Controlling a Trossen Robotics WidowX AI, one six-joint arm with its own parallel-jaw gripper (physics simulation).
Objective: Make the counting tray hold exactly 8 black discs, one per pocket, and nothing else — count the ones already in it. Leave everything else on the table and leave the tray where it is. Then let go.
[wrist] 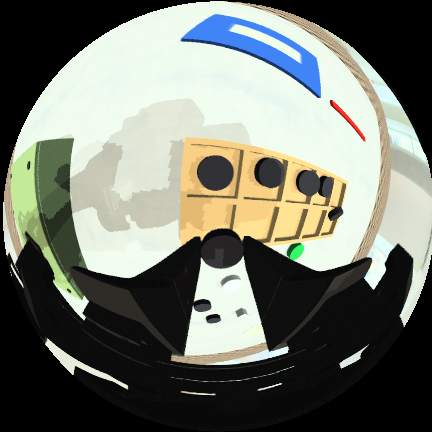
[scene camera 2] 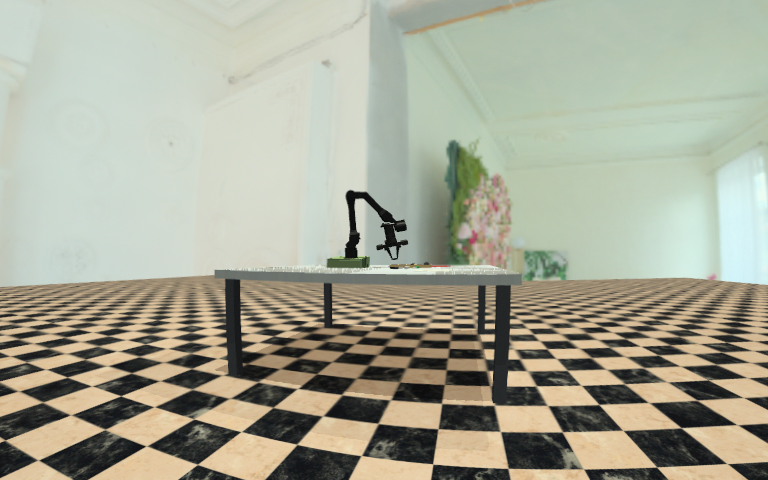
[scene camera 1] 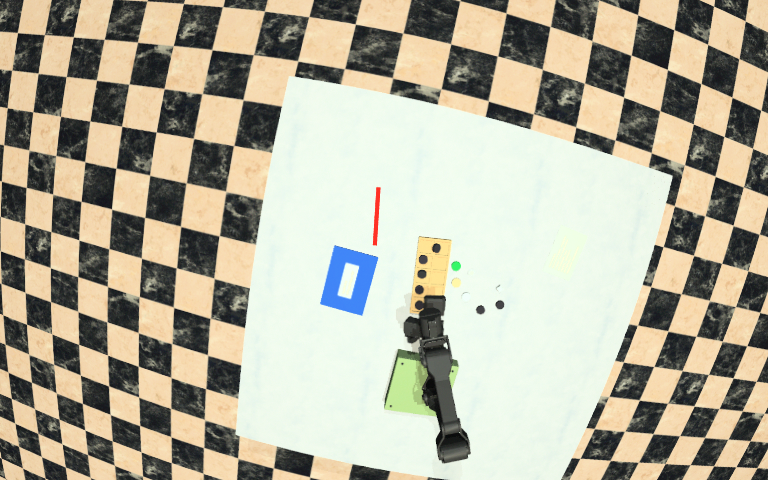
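Note:
The tan counting tray (scene camera 1: pixel 438 273) (wrist: pixel 255 220) has two rows of five pockets. Four pockets of the row toward the blue frame hold one black disc each, such as the near-end disc (scene camera 1: pixel 419 305) (wrist: pixel 215 172). The far-end pocket of the other row holds another black disc (scene camera 1: pixel 436 247) (wrist: pixel 335 214). My gripper (scene camera 2: pixel 394 258) (wrist: pixel 221 241) is shut on a black disc and holds it above the table, near the tray's near end on the spare-disc side. The hand hides the fingertips in scene camera 1. Two loose black discs (scene camera 1: pixel 480 309) (scene camera 1: pixel 499 304) (wrist: pixel 202 305) (wrist: pixel 213 318) lie right of the tray.
A green disc (scene camera 1: pixel 455 265) (wrist: pixel 296 251), a yellow disc (scene camera 1: pixel 455 282) and a white disc (scene camera 1: pixel 466 296) (wrist: pixel 231 283) lie beside the tray. A blue frame (scene camera 1: pixel 330 277) (wrist: pixel 210 29) and a red strip (scene camera 1: pixel 376 216) (wrist: pixel 347 120) lie left of it. The arm stands on a green base (scene camera 1: pixel 404 390) (scene camera 2: pixel 345 262).

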